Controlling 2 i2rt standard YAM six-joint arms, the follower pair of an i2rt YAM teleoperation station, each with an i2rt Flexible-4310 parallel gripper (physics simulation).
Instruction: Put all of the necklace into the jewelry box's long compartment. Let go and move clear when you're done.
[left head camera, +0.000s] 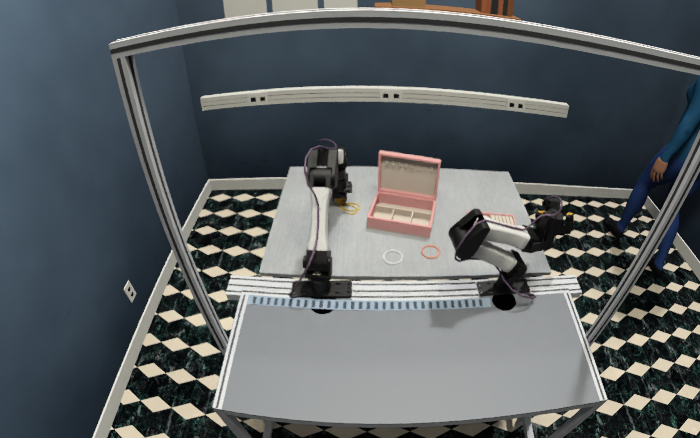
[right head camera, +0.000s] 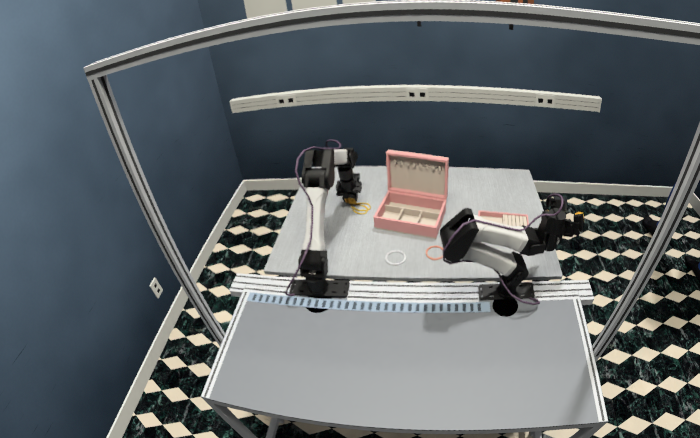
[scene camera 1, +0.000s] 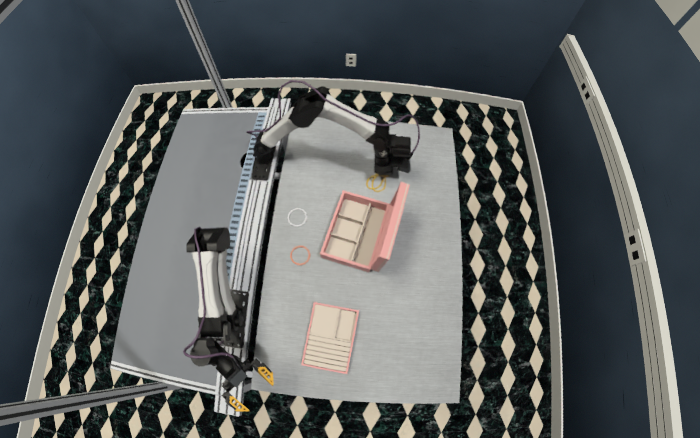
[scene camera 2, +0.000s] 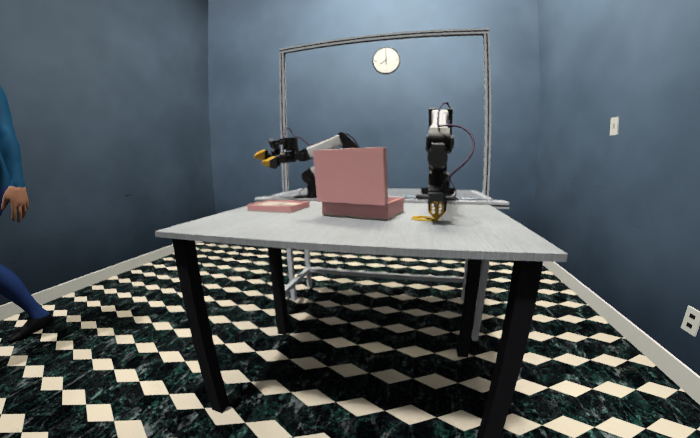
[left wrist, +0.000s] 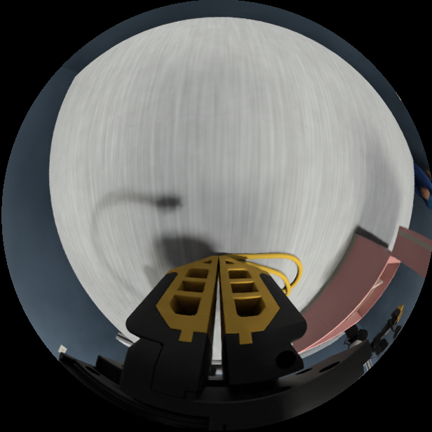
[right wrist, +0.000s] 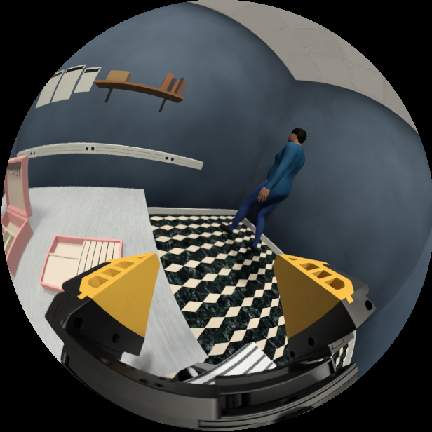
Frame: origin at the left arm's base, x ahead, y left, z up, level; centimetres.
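Seen in the pictures: left gripper, fingertip midpoint: (left head camera: 340, 203) (right head camera: 352, 203) (scene camera 1: 385, 173) (scene camera 2: 436, 219); right gripper, fingertip midpoint: (right head camera: 566, 212) (scene camera 1: 261, 398) (scene camera 2: 258, 159); left arm's base, link origin: (left head camera: 321, 290) (right head camera: 319, 289) (scene camera 1: 264, 159); right arm's base, link origin: (left head camera: 503, 288) (right head camera: 506, 292) (scene camera 1: 236, 319) (scene camera 2: 313, 197).
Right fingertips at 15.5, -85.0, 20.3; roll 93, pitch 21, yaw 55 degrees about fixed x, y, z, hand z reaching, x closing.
Offsets run from my right fingertips to a thing's top centre, as dx, dy, dz. "*": to the spot under its first point.
The yellow necklace {+29.5, +77.2, -20.7} (scene camera 1: 384, 182) (scene camera 2: 420, 218) (left wrist: 275, 256) lies in loops on the grey table, beside the pink jewelry box (left head camera: 397, 227) (right head camera: 405, 227). My left gripper (scene camera 2: 436, 219) (left wrist: 218, 260) points down at the table top and is shut on a strand at the necklace's edge; the loops spread out from its fingertips toward the box. The box's lid stands open. Its long compartment {* +27.9, +54.8, -20.9} (scene camera 1: 370, 237) runs along the lid side, behind three small compartments, and is empty. My right gripper (scene camera 1: 260, 397) (right wrist: 216, 261) is open and empty, raised near the table's corner, far from the box.
A pink divided tray {* +15.5, +8.6, -18.9} (scene camera 1: 325, 368) lies on the table on the right arm's side. A white ring {+1.1, +60.9, -21.0} (scene camera 1: 288, 216) and a red ring {+3.7, +46.8, -21.1} (scene camera 1: 290, 255) lie between the box and the arm rail. The upright lid {* +34.8, +54.6, -7.3} (scene camera 2: 351, 175) stands on the far side of the box. A person (right wrist: 285, 170) stands beyond the table.
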